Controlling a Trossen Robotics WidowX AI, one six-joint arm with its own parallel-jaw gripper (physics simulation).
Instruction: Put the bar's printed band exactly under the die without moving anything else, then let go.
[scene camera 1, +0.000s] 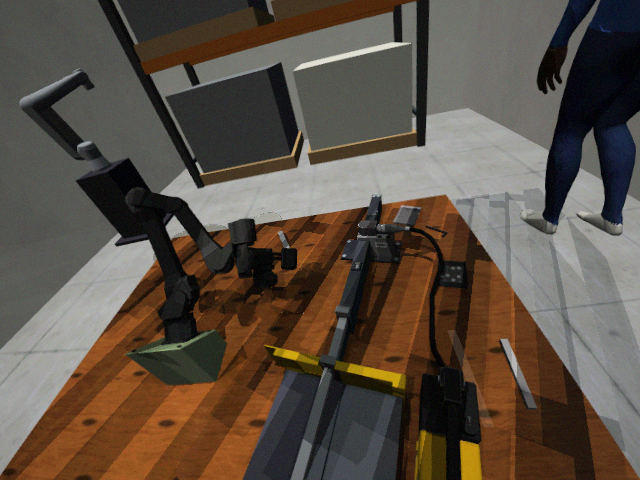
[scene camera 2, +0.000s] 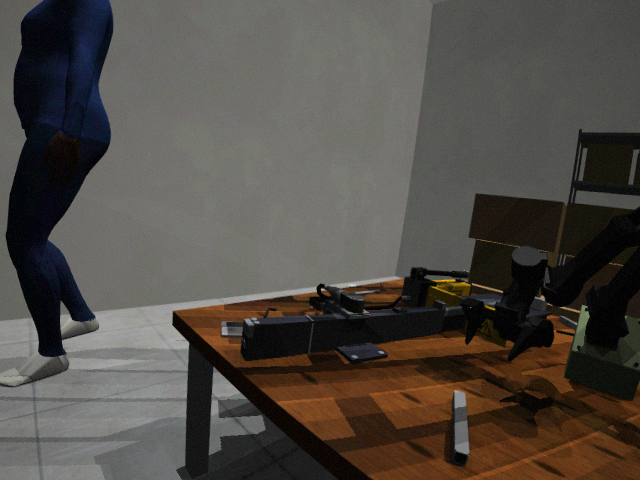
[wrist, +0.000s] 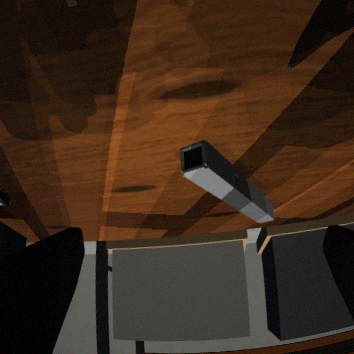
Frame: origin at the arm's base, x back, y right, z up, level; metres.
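Where they show: gripper, between the fingertips: (scene camera 1: 278, 257) (scene camera 2: 486, 351) (wrist: 209, 241); arm's base, origin of its link: (scene camera 1: 181, 339) (scene camera 2: 602, 335).
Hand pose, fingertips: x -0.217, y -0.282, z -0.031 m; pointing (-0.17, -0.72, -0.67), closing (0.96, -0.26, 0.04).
Observation:
Each offset is from my fingertips to the centre of the thing. "spot": to the spot under its first point. Level surfaces: height alone.
A long dark bar (scene camera 1: 349, 289) (scene camera 2: 279, 336) runs across the table and through the dark press head (scene camera 1: 379, 245) (scene camera 2: 351, 303). A thin pale line shows around the bar in scene camera 2; whether it is the printed band, I cannot tell. The die itself cannot be made out. A short grey square tube @(dx +0.009, dy -0.159, dz -0.074 m) (scene camera 1: 283, 239) (scene camera 2: 460, 427) (wrist: 227, 184) lies flat on the table, its hollow end facing the wrist camera. My gripper (scene camera 1: 279, 268) (scene camera 2: 489, 351) (wrist: 209, 241) is open and empty above the table, between the green base and the long bar, apart from the tube.
A yellow bracket @(spot: dx -0.240, dy +0.422, dz +0.008 m) (scene camera 1: 379, 378) stands under the bar beside a grey bed @(dz -0.034 m) (scene camera 1: 361, 434). A black cable @(spot: dx -0.413, dy +0.242, dz -0.072 m) (scene camera 1: 432, 310) joins the head to a yellow-black unit @(spot: dx -0.338, dy +0.492, dz +0.049 m) (scene camera 1: 449, 403). A pale plate @(dx -0.486, dy -0.205, dz -0.082 m) (scene camera 1: 407, 214) (scene camera 2: 231, 328), a dark block @(spot: dx -0.517, dy +0.124, dz -0.082 m) (scene camera 1: 452, 273) and a thin strip @(dx -0.525, dy +0.415, dz -0.080 m) (scene camera 1: 516, 372) lie around. A person (scene camera 1: 581, 103) (scene camera 2: 56, 180) stands beyond the table.

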